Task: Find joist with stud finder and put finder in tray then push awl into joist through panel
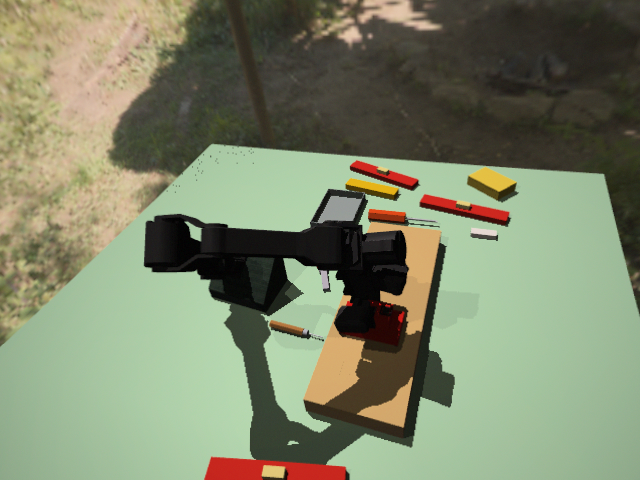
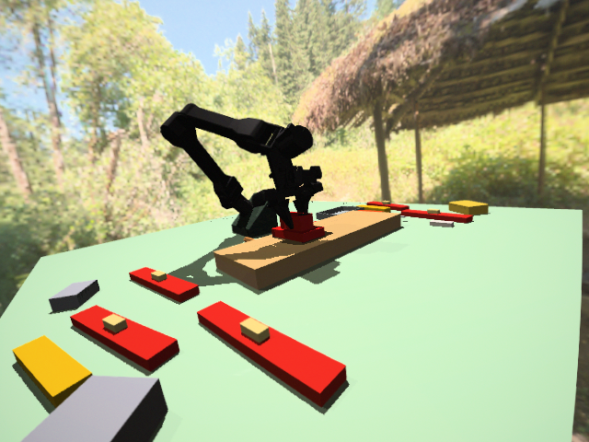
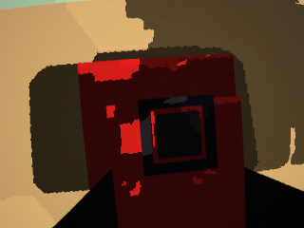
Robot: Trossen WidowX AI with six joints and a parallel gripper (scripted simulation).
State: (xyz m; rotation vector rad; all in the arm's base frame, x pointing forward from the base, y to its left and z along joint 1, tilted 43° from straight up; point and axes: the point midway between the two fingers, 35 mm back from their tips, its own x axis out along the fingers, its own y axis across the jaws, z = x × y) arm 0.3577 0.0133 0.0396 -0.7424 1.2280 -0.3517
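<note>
My gripper tip is now 360 mm to the right of the tray, 260 mm past it and 50 mm above it. From my gripper tip the other things lie so: white block 410 mm to the left, 130 mm ahead, 60 mm below; then red stud finder 20 mm above, 10 mm ahead; then awl 150 mm behind, 60 mm below, 50 mm to the right.
</note>
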